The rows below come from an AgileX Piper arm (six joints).
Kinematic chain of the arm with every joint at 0, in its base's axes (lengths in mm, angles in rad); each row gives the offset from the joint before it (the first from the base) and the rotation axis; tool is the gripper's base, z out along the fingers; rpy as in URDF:
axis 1: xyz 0 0 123 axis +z
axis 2: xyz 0 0 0 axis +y
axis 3: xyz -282.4 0 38.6 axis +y
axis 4: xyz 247.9 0 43.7 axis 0.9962 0 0.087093
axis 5: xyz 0 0 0 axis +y
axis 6: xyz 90.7 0 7.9 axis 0.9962 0 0.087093
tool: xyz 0 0 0 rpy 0 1.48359 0
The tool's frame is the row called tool.
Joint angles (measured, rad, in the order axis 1, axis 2, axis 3, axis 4, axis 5, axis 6), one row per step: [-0.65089 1.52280 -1.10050 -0.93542 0.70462 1.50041]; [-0.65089 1.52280 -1.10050 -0.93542 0.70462 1.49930]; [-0.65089 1.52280 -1.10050 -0.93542 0.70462 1.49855]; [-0.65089 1.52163 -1.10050 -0.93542 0.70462 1.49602]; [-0.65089 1.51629 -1.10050 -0.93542 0.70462 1.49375]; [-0.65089 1.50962 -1.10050 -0.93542 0.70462 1.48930]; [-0.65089 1.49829 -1.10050 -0.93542 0.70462 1.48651]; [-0.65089 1.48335 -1.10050 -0.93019 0.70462 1.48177]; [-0.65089 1.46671 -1.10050 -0.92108 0.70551 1.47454]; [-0.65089 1.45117 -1.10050 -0.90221 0.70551 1.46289]
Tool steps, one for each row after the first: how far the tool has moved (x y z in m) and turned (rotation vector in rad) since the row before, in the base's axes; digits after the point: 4 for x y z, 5 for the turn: [0.0000 0.0000 0.0000 -0.00017 0.00086 0.00068]; [0.0000 0.0000 0.0000 -0.00012 0.00058 0.00046]; [-0.0002 0.0001 0.0004 -0.00110 0.00103 0.00155]; [-0.0007 0.0005 0.0017 -0.00359 -0.00249 0.00139]; [-0.0009 0.0007 0.0021 -0.00476 -0.00185 0.00270]; [-0.0016 0.0012 0.0036 -0.00733 -0.00683 0.00168]; [-0.0020 0.0018 0.0045 -0.00589 -0.01119 0.00126]; [-0.0024 0.0022 0.0048 -0.00427 -0.01229 0.00100]; [-0.0021 0.0024 0.0040 0.00285 -0.01420 0.00178]
